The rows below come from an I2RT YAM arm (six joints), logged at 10 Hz.
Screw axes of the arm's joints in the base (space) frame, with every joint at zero. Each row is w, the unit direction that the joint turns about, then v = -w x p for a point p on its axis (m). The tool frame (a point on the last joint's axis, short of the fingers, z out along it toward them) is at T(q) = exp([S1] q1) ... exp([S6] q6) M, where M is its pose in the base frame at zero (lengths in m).
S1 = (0, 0, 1, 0, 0, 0)
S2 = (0, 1, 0, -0.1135, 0, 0.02)
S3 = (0, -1, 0, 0.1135, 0, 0.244)
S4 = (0, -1, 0, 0.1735, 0, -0.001)
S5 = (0, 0, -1, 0, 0.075, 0)
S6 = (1, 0, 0, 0, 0.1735, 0)
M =
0 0 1 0.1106
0 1 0 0
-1 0 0 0.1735
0 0 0 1
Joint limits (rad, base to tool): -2.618..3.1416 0..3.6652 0..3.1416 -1.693..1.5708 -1.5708..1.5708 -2.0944..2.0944
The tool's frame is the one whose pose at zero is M.
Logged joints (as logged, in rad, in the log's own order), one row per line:
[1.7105 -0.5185 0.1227 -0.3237 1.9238 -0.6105]
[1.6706 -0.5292 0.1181 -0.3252 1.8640 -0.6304]
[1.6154 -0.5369 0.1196 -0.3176 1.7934 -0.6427]
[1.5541 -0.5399 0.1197 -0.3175 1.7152 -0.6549]
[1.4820 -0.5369 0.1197 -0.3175 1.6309 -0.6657]
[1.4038 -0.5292 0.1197 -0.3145 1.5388 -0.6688]
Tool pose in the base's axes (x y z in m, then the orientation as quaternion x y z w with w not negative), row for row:
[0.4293 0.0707 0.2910 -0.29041 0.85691 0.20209 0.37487]
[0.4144 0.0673 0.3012 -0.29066 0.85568 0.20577 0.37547]
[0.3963 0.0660 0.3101 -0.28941 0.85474 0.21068 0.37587]
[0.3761 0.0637 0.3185 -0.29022 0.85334 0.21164 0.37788]
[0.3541 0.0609 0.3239 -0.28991 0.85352 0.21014 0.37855]
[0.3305 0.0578 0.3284 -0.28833 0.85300 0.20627 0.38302]
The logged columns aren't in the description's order. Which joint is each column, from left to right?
Columns, left to right: q3, q5, q1, q6, q2, q4.
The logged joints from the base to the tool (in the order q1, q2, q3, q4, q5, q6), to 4 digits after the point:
[0.1227 1.9238 1.7105 -0.6105 -0.5185 -0.3237]
[0.1181 1.8640 1.6706 -0.6304 -0.5292 -0.3252]
[0.1196 1.7934 1.6154 -0.6427 -0.5369 -0.3176]
[0.1197 1.7152 1.5541 -0.6549 -0.5399 -0.3175]
[0.1197 1.6309 1.4820 -0.6657 -0.5369 -0.3175]
[0.1197 1.5388 1.4038 -0.6688 -0.5292 -0.3145]

